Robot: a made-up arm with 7 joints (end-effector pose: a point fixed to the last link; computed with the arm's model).
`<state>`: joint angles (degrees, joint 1 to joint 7).
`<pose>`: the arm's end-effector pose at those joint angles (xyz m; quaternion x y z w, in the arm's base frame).
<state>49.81 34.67 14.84 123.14 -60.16 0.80 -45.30</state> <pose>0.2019 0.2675 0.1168 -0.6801 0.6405 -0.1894 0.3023</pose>
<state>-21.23 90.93 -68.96 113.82 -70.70 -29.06 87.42</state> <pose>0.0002 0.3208 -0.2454 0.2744 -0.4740 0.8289 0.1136</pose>
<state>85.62 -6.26 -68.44 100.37 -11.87 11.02 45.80</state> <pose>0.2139 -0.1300 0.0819 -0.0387 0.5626 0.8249 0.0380</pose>
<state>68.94 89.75 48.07 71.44 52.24 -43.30 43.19</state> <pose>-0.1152 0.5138 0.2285 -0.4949 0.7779 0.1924 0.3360</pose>
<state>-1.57 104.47 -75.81 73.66 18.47 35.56 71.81</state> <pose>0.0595 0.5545 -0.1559 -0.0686 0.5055 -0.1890 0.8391</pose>
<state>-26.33 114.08 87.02 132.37 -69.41 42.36 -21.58</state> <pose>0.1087 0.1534 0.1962 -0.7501 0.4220 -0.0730 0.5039</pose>
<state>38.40 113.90 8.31 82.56 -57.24 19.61 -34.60</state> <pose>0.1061 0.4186 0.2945 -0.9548 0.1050 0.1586 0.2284</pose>
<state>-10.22 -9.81 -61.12 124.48 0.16 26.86 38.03</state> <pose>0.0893 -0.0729 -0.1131 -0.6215 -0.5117 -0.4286 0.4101</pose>
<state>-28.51 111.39 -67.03 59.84 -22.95 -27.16 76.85</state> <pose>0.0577 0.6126 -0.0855 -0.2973 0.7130 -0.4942 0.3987</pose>
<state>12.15 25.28 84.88 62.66 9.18 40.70 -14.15</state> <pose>0.0773 0.5339 -0.2567 0.2360 -0.3135 0.7049 0.5909</pose>
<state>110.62 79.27 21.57 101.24 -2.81 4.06 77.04</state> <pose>-0.1367 0.3879 0.2129 0.6693 -0.6801 -0.2540 0.1579</pose>
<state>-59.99 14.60 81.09 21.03 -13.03 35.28 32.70</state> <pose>-0.4218 0.3708 -0.2611 0.1398 0.3045 0.5762 0.7454</pose>
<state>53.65 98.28 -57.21 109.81 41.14 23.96 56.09</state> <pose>0.2305 0.3636 0.0019 -0.0769 -0.2768 -0.5330 0.7959</pose>
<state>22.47 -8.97 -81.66 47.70 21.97 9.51 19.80</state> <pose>0.1913 -0.1265 -0.3864 -0.3663 -0.2742 -0.5775 0.6761</pose>
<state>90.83 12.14 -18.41 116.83 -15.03 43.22 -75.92</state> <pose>0.1710 0.1016 0.2321 -0.2587 0.8006 -0.5386 0.0452</pose>
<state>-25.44 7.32 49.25 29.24 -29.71 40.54 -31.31</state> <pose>-0.1384 0.3082 -0.4922 0.4350 0.3764 0.0806 0.8140</pose>
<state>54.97 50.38 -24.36 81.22 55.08 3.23 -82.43</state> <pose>0.3800 0.3227 0.0318 0.3116 -0.6788 0.5165 0.4187</pose>
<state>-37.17 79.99 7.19 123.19 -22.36 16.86 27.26</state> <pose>0.1821 0.2810 -0.1326 0.2414 -0.2757 -0.7554 0.5432</pose>
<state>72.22 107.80 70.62 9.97 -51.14 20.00 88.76</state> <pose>-0.1959 0.6538 0.0792 0.1065 -0.7201 0.2036 0.6548</pose>
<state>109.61 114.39 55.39 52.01 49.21 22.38 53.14</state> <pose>-0.3672 0.4806 -0.0019 -0.3262 0.9092 -0.0381 0.2558</pose>
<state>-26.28 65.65 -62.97 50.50 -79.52 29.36 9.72</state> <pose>-0.0733 0.4816 -0.3633 0.2223 0.2745 -0.9226 0.1550</pose>
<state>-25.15 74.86 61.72 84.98 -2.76 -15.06 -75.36</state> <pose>0.1793 0.5018 0.0807 -0.6998 0.6873 -0.1670 0.0996</pose>
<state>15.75 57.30 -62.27 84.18 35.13 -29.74 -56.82</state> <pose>0.2211 0.2757 -0.3215 0.2047 -0.7113 -0.0137 0.6722</pose>
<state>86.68 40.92 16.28 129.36 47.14 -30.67 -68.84</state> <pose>0.0579 0.2603 0.1983 0.3423 0.7562 -0.3617 0.4244</pose>
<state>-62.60 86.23 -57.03 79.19 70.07 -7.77 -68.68</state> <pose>-0.1508 0.4620 -0.2415 0.5546 0.0703 -0.2513 0.7901</pose>
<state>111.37 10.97 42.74 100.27 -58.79 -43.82 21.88</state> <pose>0.1122 0.3650 0.2544 -0.6710 0.6989 -0.1196 0.2167</pose>
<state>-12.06 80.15 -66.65 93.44 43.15 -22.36 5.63</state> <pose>0.0442 0.3639 -0.3067 -0.1766 -0.2924 -0.3673 0.8651</pose>
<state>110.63 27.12 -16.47 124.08 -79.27 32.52 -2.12</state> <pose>0.0615 0.1459 0.2533 -0.6482 0.6242 -0.3433 0.2688</pose>
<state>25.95 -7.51 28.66 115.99 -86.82 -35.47 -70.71</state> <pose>0.2708 0.2366 -0.0676 -0.6564 0.7046 -0.1524 0.2223</pose>
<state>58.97 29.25 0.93 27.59 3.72 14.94 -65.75</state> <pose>0.4561 0.4004 -0.1278 0.5961 -0.4148 0.4185 0.5454</pose>
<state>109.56 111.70 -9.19 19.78 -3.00 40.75 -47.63</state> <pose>-0.2055 0.6490 0.0231 0.5498 -0.0019 0.7957 0.2542</pose>
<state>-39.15 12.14 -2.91 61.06 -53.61 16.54 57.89</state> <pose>-0.0743 0.2179 -0.4667 -0.2299 0.2227 -0.4521 0.8326</pose>
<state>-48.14 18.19 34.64 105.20 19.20 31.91 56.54</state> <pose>0.0274 0.3502 -0.2645 -0.2530 -0.3164 -0.0354 0.9136</pose>
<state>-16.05 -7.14 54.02 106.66 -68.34 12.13 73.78</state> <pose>0.0828 0.3252 -0.2643 0.1029 -0.1355 -0.1929 0.9664</pose>
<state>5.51 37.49 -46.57 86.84 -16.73 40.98 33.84</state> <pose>0.2196 0.1684 -0.3376 0.0212 -0.1243 -0.5766 0.8073</pose>
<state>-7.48 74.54 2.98 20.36 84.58 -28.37 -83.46</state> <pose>0.0754 0.6627 -0.1499 0.6995 -0.2442 0.6659 0.0874</pose>
